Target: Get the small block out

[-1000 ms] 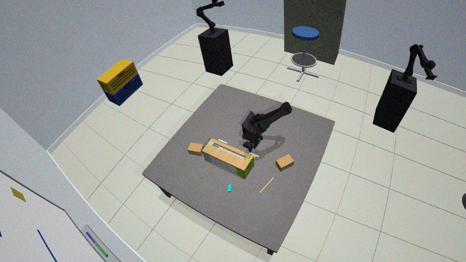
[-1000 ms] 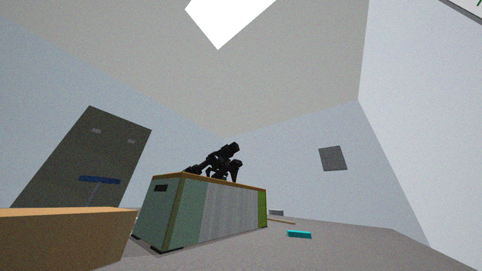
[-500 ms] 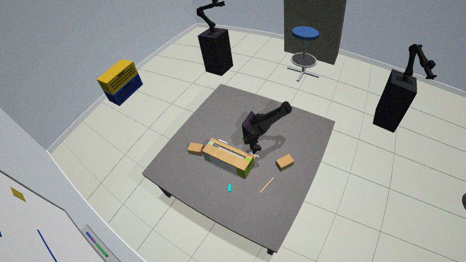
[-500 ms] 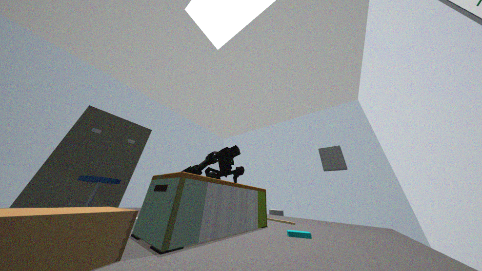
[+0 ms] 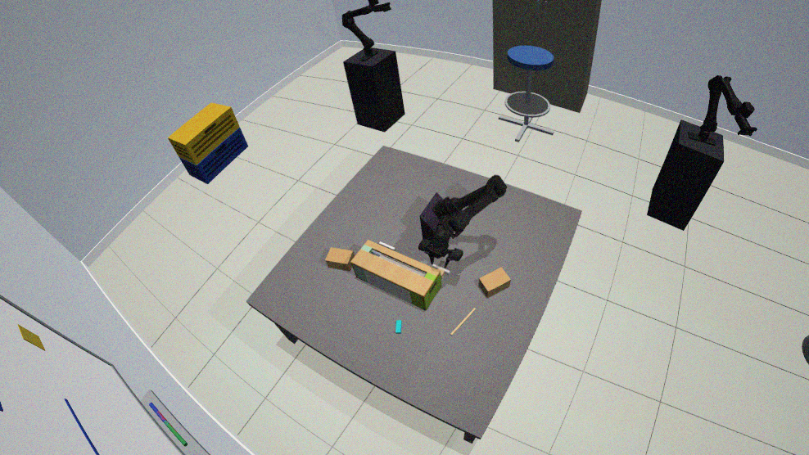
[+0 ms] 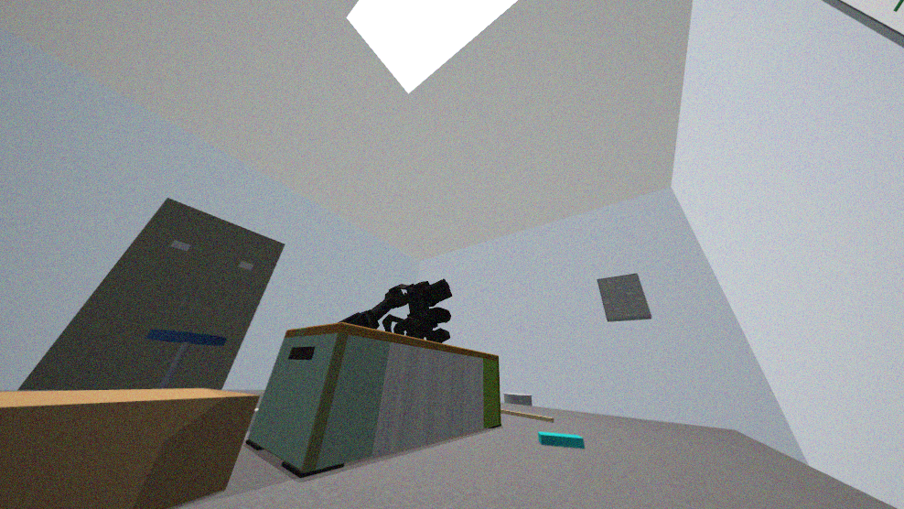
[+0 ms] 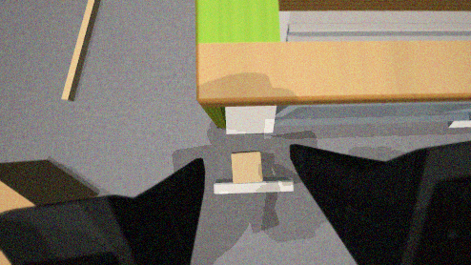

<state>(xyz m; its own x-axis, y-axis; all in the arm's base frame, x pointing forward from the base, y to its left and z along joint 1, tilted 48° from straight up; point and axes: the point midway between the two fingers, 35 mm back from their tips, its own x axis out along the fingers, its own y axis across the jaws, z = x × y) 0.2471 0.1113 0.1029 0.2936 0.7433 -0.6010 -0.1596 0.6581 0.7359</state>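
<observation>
Right now my gripper tip is 9 cm above the tan block, 2 cm past it and 1 cm to the left of it. Round my gripper tip: wooden stick (21 cm to the left, 14 cm ahead, 10 cm below); then cyan piece (30 cm ahead, 10 cm below, 2 cm to the right).
</observation>
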